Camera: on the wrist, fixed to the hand. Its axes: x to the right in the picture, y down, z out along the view.
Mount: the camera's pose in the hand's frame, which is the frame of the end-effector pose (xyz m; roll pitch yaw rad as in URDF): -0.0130 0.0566 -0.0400 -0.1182 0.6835 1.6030
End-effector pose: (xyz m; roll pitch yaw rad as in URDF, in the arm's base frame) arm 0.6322 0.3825 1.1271 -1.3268 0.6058 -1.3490
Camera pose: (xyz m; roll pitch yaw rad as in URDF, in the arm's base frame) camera 0.5972 0.4233 1.0814 1.9693 0.8174 2.4640
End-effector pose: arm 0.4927 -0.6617 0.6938 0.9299 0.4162 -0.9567
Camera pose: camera 0.5447 -0.6211 0.7187 0.2838 -0.2350 0.5362
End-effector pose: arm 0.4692 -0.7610 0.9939 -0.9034 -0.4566 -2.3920
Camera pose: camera 0.4579 -0.7765 0.9260 -1.7444 1.1389 -2.4311
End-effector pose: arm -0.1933 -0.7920 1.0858 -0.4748 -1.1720 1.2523
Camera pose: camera -0.2076 -0.7330 1.0500 -1.5404 0.3884 1.6999
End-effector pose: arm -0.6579 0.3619 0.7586 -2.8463 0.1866 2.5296
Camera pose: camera -0.6130 0.4107 0.7824 2.8117 -0.3862 1.0082
